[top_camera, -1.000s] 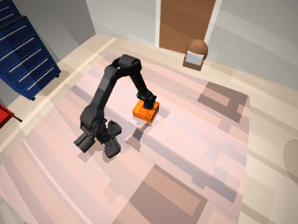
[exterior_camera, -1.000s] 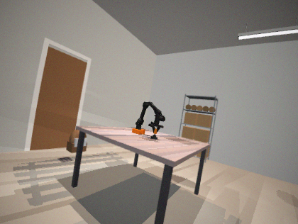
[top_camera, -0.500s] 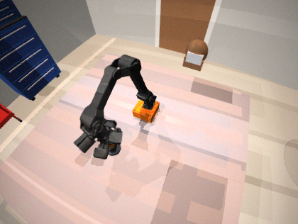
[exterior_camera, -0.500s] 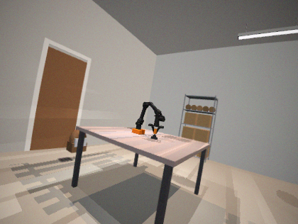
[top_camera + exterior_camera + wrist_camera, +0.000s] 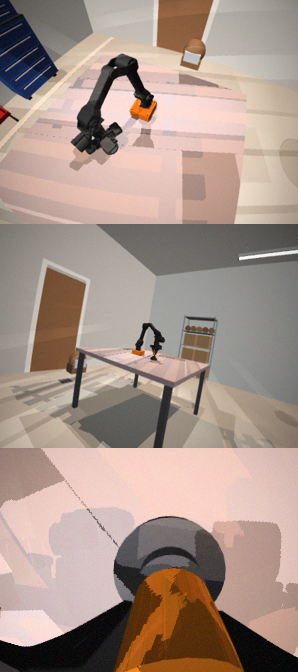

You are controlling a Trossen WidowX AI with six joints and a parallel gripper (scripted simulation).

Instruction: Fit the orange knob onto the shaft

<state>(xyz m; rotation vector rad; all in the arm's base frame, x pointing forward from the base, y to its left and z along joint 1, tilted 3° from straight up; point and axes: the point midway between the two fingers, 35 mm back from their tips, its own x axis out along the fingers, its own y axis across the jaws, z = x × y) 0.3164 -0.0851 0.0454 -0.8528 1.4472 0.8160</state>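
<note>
My gripper tip is 2 cm below the orange knob. Also, from my gripper tip: round pedestal: 4 cm below.
</note>
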